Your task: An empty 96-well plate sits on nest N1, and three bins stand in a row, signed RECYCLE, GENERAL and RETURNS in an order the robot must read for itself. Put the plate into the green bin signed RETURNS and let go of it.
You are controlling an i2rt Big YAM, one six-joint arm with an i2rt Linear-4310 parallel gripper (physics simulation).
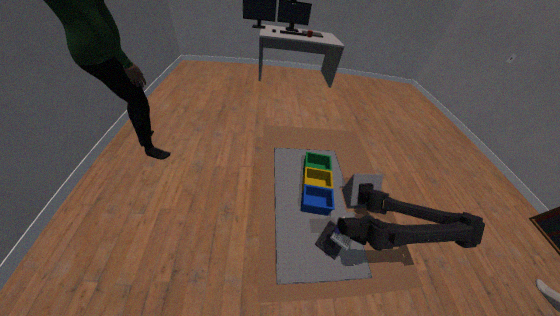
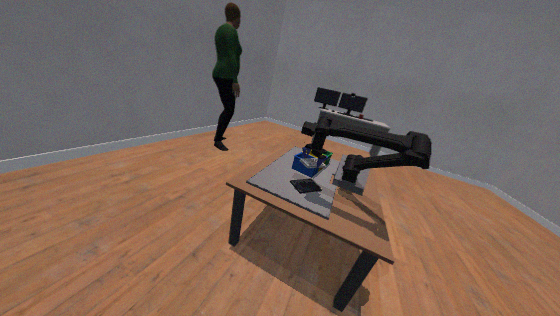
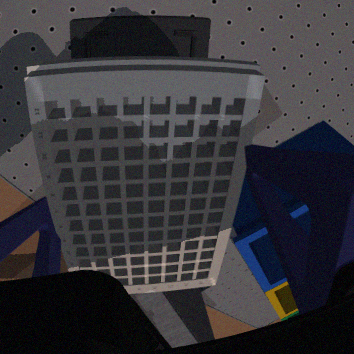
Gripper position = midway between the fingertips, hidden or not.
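Image 3 shows a dark nest [image 3: 127, 35] together with my gripper [image 3: 142, 183].
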